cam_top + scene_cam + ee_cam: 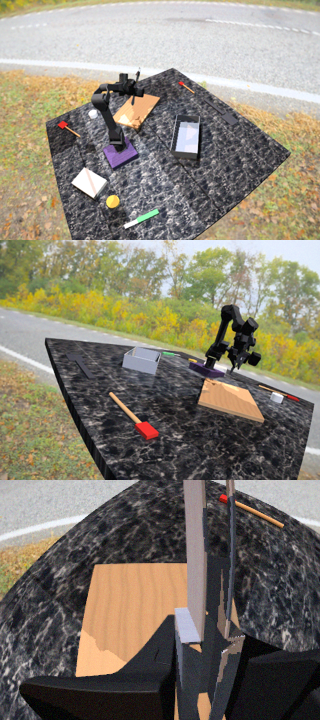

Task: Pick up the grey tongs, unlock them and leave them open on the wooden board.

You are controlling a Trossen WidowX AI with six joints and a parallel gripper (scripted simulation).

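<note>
Right now my gripper tip is 40 mm past the wooden board, 10 mm to the left of it and 130 mm above it. Round my gripper tip: white cylinder (330 mm behind, 170 mm to the left, 120 mm below); grey roasting tin (40 mm ahead, 470 mm to the right, 100 mm below); red spatula (560 mm behind, 190 mm to the left, 130 mm below).
</note>
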